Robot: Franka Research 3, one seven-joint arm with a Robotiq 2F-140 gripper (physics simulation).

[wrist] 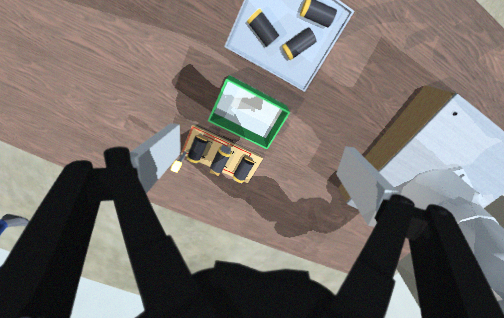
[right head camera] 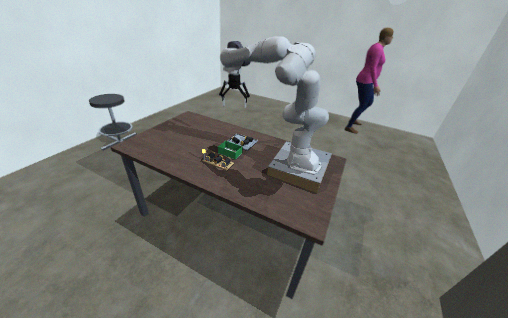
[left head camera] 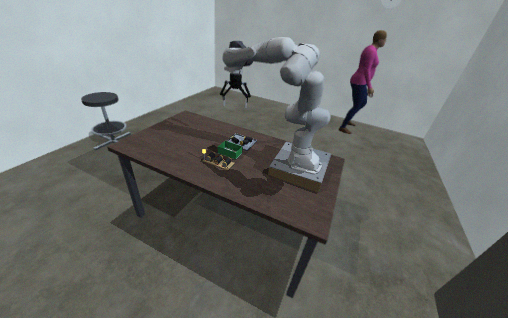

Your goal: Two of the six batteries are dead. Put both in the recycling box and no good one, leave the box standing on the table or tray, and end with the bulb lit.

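Note:
My gripper (left head camera: 235,104) (right head camera: 235,105) (wrist: 260,150) is open and empty, high above the table. The green recycling box (left head camera: 227,152) (right head camera: 227,152) (wrist: 248,136) stands on the table with no battery in it. Beside it, the wooden holder (wrist: 257,161) carries three dark batteries, left (wrist: 198,148), middle (wrist: 220,161) and right (wrist: 244,169). The bulb (left head camera: 204,151) (right head camera: 204,151) (wrist: 176,166) at its left end glows yellow. Three more dark batteries (wrist: 263,28) (wrist: 319,13) (wrist: 300,42) with yellow ends lie in the pale tray (wrist: 300,75). Which batteries are dead does not show.
The green box stands between holder and tray on the brown table (left head camera: 165,145) (right head camera: 165,145) (wrist: 100,90). The arm's base plate (left head camera: 280,162) (right head camera: 280,162) (wrist: 440,132) is at the table's right. A stool (left head camera: 100,99) (right head camera: 107,101) and a person (left head camera: 366,67) (right head camera: 373,65) stand beyond the table.

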